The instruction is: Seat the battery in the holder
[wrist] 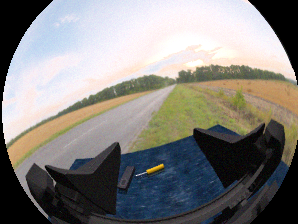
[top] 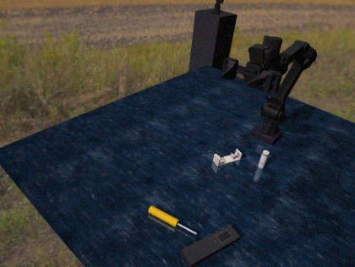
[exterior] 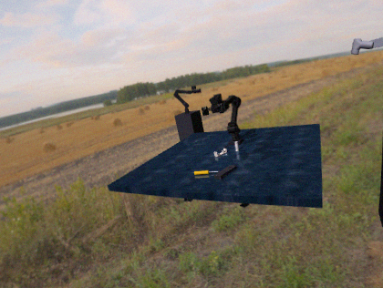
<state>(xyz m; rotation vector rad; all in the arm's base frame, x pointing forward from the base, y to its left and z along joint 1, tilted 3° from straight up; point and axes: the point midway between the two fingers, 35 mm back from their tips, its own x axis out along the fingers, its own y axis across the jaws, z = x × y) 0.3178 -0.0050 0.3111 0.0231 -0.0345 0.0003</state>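
Right now the battery is 14 cm behind my gripper tip, 10 cm to the left of it and 31 cm below it. From my gripper tip the other things lie so: dark remote-like slab 25 cm ahead, 18 cm to the left, 33 cm below; yellow-handled screwdriver 27 cm ahead, 6 cm to the left, 33 cm below.
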